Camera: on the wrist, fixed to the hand. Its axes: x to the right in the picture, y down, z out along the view.
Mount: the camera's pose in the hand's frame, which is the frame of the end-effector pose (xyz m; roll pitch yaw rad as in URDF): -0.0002 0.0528 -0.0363 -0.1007 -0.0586 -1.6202
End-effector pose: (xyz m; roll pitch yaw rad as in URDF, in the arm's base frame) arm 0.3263 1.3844 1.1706 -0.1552 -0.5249 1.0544
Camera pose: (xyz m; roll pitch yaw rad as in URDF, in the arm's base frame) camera 0.2966 1.4264 1.1324 0.4387 -0.1594 -0.6678
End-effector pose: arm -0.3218 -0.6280 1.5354 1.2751 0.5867 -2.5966
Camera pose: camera -0.3146 -0.6822 1.5688 -1.2199 0.8523 1.0995
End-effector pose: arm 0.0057 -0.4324 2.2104 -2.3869 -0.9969 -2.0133
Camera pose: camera -0.0550 -0.4126 2.2050 1.9202 -0.3113 0.1923
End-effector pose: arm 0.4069 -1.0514 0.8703 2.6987 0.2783 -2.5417
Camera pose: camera 0.3763 -1.0334 0.9236 -2.9063 0.4647 -0.7689
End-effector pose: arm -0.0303 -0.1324 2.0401 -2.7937 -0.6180 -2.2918
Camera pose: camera -0.0706 -0.0843 2.0531 2.3910 -0.2050 -0.5098
